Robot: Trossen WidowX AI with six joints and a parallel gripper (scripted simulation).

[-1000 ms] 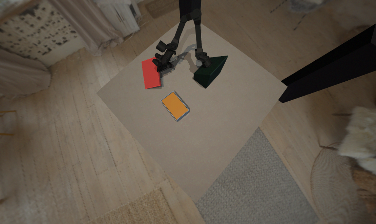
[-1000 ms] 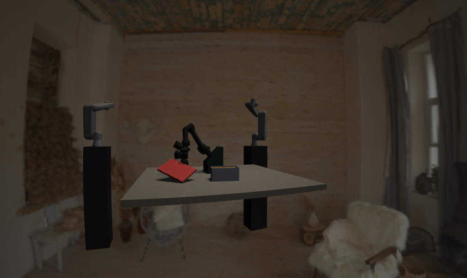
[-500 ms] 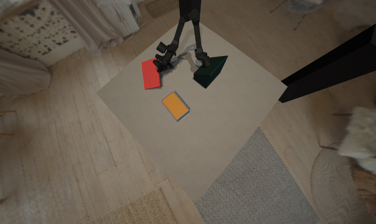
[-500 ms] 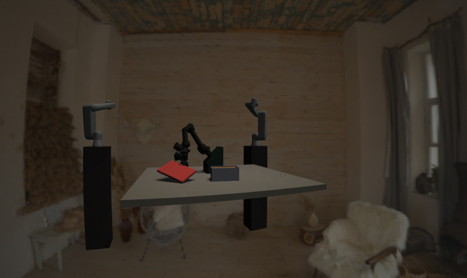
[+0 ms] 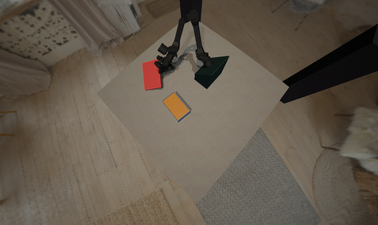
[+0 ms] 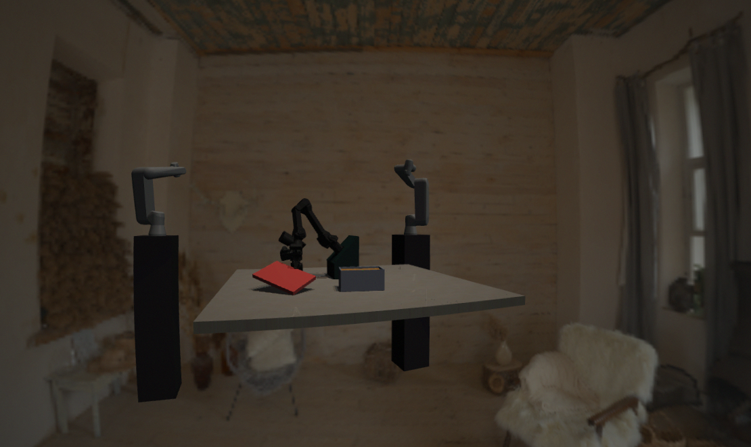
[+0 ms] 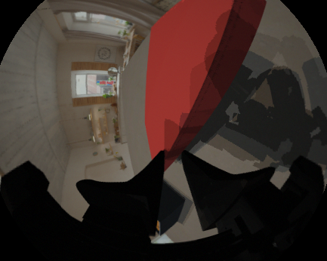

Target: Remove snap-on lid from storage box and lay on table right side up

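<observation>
Now: the red lid 50 mm ahead of my gripper tip, 60 mm to the right of it and 20 mm below it. The rest, counted from my gripper tip: storage box: 140 mm ahead, 300 mm to the left, 40 mm below.
</observation>
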